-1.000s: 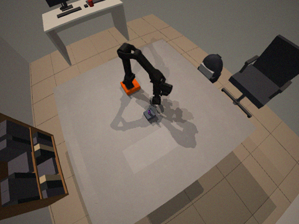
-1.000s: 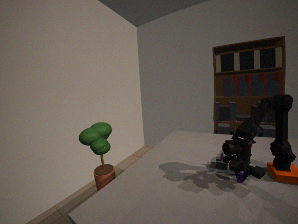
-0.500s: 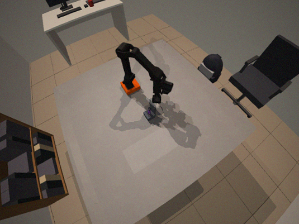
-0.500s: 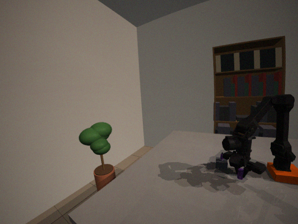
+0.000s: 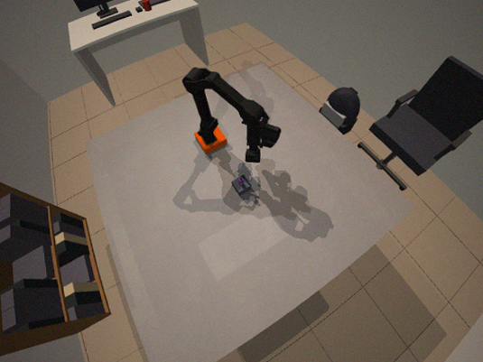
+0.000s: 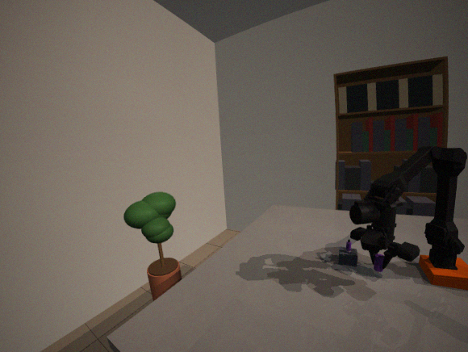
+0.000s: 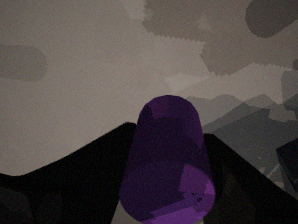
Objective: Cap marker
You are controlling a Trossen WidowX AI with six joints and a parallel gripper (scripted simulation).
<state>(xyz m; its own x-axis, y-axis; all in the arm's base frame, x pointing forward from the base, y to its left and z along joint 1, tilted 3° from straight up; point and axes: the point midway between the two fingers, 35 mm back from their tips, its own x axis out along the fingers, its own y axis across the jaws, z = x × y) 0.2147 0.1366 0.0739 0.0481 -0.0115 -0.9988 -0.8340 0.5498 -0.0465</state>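
Right now the grey holder block is 9 cm ahead of my gripper tip, 12 cm to the right of it and 5 cm below it. The rest, counted from my gripper tip: purple cap 1 cm above.
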